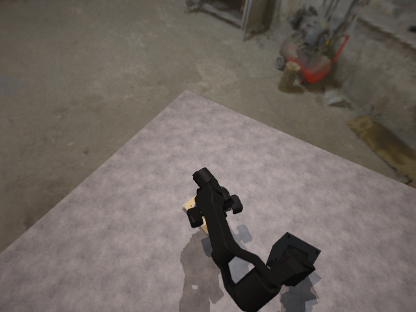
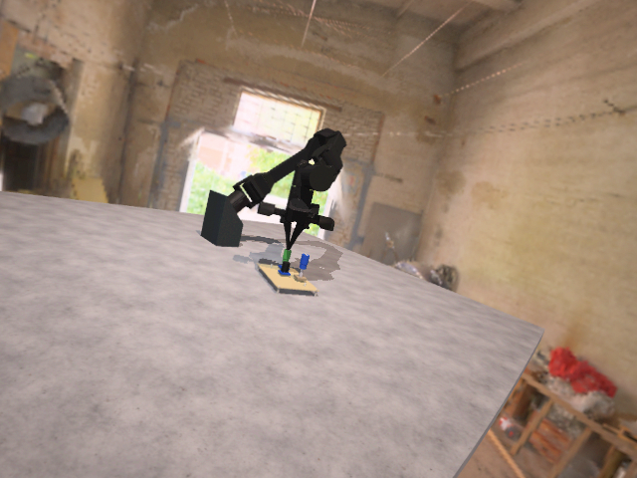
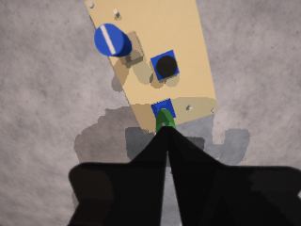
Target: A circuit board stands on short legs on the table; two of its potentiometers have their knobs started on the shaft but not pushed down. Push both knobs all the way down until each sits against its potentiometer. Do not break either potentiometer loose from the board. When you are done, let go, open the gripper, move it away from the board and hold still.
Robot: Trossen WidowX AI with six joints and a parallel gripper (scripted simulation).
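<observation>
My gripper tip is 3 cm above the potentiometer. Round my gripper tip: blue knob 8 cm ahead, 2 cm to the right.
</observation>
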